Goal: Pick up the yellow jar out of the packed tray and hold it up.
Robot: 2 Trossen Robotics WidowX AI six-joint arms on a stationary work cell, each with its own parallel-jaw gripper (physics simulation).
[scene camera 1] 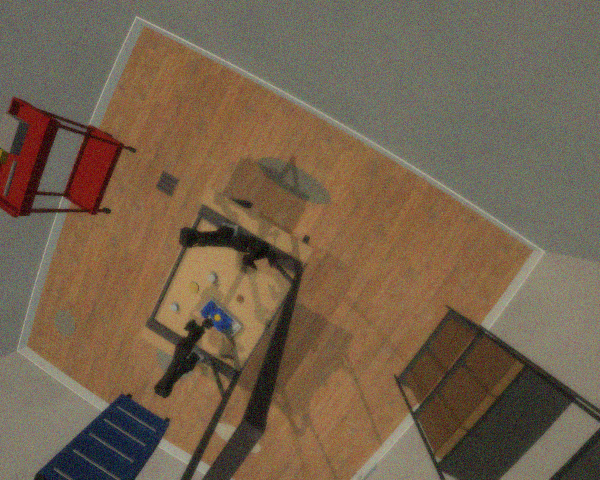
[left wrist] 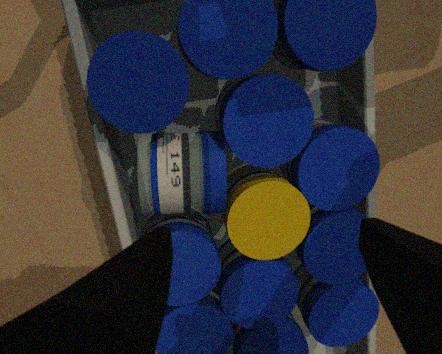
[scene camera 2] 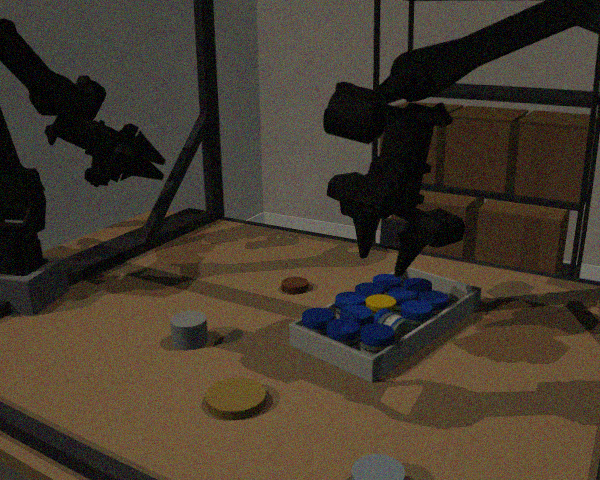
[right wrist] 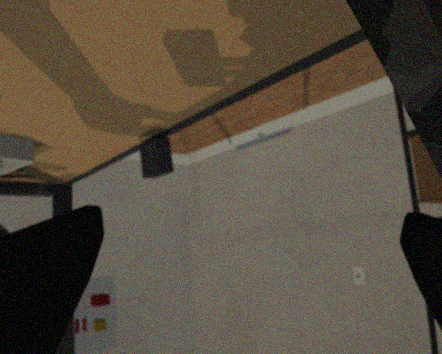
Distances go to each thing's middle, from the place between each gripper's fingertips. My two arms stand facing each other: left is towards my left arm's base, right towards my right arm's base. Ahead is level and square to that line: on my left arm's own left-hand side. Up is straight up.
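Labels:
Yellow jar (left wrist: 266, 217): 470 mm to the left of my right hand, 210 mm ahead of it, 130 mm below it. Yellow disc (scene camera 2: 238, 398), again from my right hand: 440 mm ahead, 350 mm to the left, 150 mm below.
My left gripper: 80 mm above the yellow jar, 30 mm past it. From my left hand, yellow disc: 200 mm ahead, 130 mm to the right, 100 mm below.

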